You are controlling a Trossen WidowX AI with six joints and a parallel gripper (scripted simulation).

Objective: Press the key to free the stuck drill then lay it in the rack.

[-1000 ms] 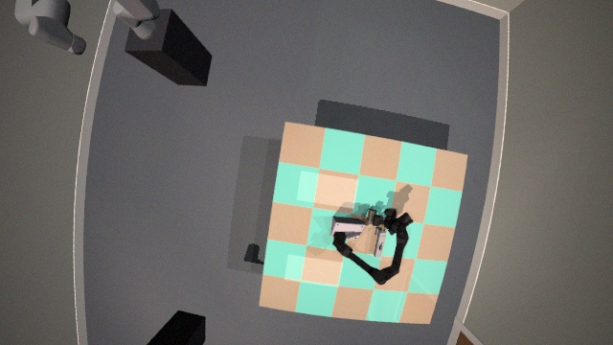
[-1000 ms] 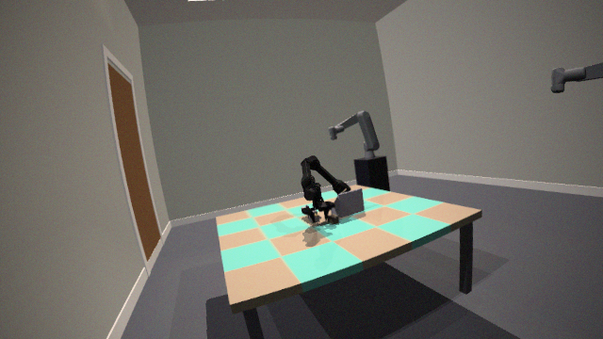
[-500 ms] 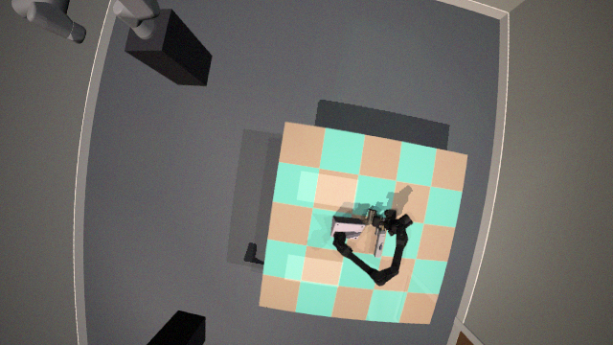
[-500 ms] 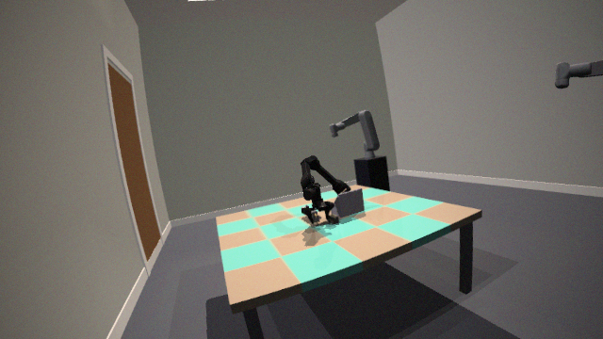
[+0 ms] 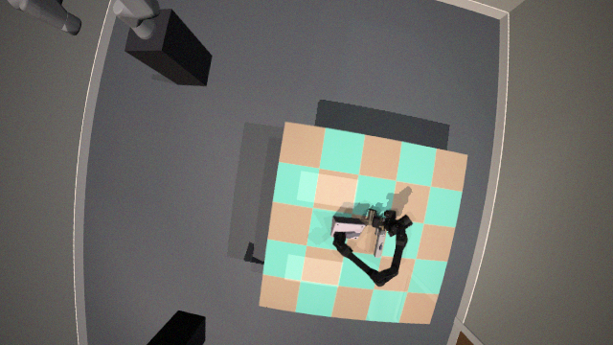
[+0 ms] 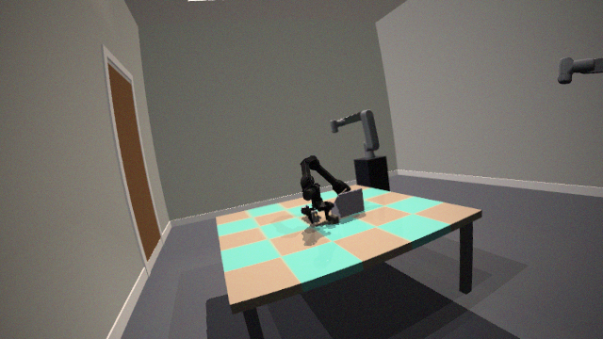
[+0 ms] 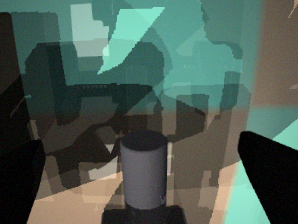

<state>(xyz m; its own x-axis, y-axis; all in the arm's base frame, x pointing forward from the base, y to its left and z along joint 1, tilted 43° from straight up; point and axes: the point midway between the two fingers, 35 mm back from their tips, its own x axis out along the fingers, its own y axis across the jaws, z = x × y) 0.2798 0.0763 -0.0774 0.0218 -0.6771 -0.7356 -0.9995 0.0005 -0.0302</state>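
My gripper tip is 40 mm to the left of the drill and 30 mm below it. Round my gripper tip: light grey fixture: 140 mm to the right, 20 mm above; dark rack: 80 mm behind, 30 mm to the left; dark key piece: 170 mm to the right, 40 mm above.
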